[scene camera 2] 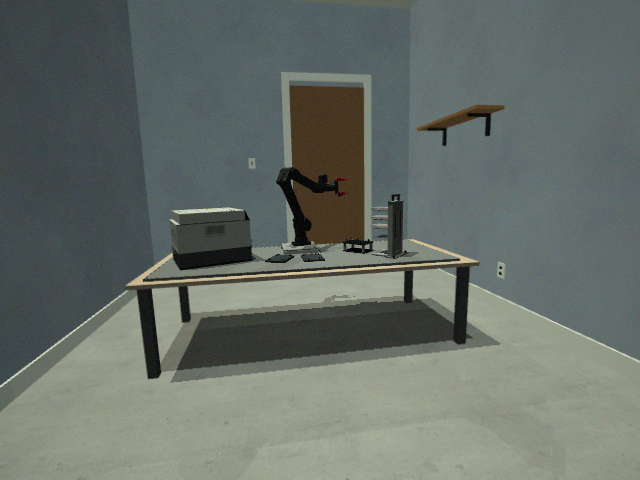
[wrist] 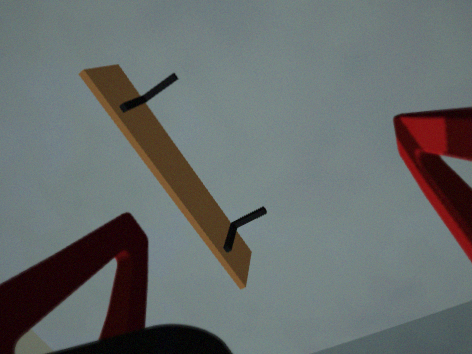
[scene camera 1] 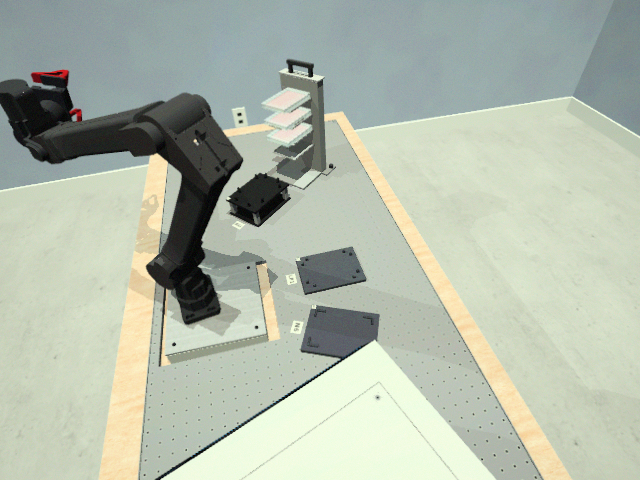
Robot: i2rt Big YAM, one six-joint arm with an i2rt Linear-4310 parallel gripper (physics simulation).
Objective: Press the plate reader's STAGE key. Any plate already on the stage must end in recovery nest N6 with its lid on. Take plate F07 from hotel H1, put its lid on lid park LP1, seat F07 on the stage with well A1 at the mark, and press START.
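Places are measured from the arm's base along level axes (x ahead, y left, z up), in metres.
Pixels of known places: gripper, between the fingertips: (scene camera 2: 348, 185) (wrist: 258, 183) (scene camera 1: 72, 90); arm's base, origin of its link: (scene camera 2: 301, 244) (scene camera 1: 198, 300).
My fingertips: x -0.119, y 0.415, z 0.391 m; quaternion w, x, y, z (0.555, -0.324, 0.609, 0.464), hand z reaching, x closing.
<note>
Ahead of a thing's pixels: the offset from my fingertips to its top centre. "spot": to the spot under its first point.
My gripper (scene camera 1: 73, 97) (scene camera 2: 345, 186) (wrist: 258, 183) is open and empty, high above the table and left of hotel H1 in scene camera 2. Hotel H1 (scene camera 1: 318, 124) (scene camera 2: 395, 227) holds a top plate @(dx +0.525, dy -0.008, dz -0.134 m) (scene camera 1: 287, 99), a middle plate @(dx +0.525, dy -0.008, dz -0.187 m) (scene camera 1: 287, 118) and a lower plate @(dx +0.525, dy -0.008, dz -0.241 m) (scene camera 1: 290, 134), all pinkish; their labels cannot be read. Lid park LP1 @(dx +0.457, dy -0.448, dz -0.401 m) (scene camera 1: 330, 270) (scene camera 2: 313, 257) and nest N6 @(dx +0.401, dy -0.631, dz -0.403 m) (scene camera 1: 343, 328) (scene camera 2: 279, 258) are dark flat pads with nothing on them in their visible parts. The plate reader @(dx +0.210, dy -1.012, dz -0.122 m) (scene camera 1: 330, 428) (scene camera 2: 211, 240) is a pale box; its stage, STAGE key and START key cannot be made out.
A black raised stand with pegs @(spot: dx +0.365, dy -0.109, dz -0.361 m) (scene camera 1: 256, 192) (scene camera 2: 357, 242) stands between LP1 and the hotel. The arm's pale base plate (scene camera 1: 232, 330) lies beside the pads. A wooden wall shelf (scene camera 2: 460, 117) (wrist: 170, 170) hangs at the right in scene camera 2. The reader's corner hides part of N6.
</note>
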